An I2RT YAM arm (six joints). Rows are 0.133 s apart.
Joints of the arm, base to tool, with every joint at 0 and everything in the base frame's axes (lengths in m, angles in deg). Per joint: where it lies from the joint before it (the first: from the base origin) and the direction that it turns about. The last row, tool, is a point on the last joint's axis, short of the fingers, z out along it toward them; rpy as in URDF.
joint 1: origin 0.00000 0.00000 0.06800 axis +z
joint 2: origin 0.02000 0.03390 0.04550 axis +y
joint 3: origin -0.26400 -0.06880 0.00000 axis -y
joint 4: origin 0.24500 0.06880 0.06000 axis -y
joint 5: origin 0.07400 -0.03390 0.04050 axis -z
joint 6: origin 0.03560 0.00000 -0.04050 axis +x
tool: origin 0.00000 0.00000 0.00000 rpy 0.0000 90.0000 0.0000
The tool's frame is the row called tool.
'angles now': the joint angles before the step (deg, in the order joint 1, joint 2, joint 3, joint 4, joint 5, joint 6). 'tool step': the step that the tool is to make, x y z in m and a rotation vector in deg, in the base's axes. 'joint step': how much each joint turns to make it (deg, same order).
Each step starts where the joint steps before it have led.
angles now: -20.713 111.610 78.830 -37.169 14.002 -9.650
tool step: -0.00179 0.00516 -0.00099 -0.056 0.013 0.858
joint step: 0.614 -0.683 -1.206 0.592 -0.030 -0.256
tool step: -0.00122 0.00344 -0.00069 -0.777 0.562 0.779
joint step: 0.484 -0.386 -0.713 0.214 0.765 -0.612
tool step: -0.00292 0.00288 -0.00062 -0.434 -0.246 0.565
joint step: 0.278 -0.864 -1.428 1.042 0.208 -0.396
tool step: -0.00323 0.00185 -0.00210 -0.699 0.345 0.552
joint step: 0.155 -0.597 -1.363 0.847 0.585 -0.666
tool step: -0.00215 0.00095 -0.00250 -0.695 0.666 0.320
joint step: 0.096 -0.181 -0.846 0.410 0.742 -0.536
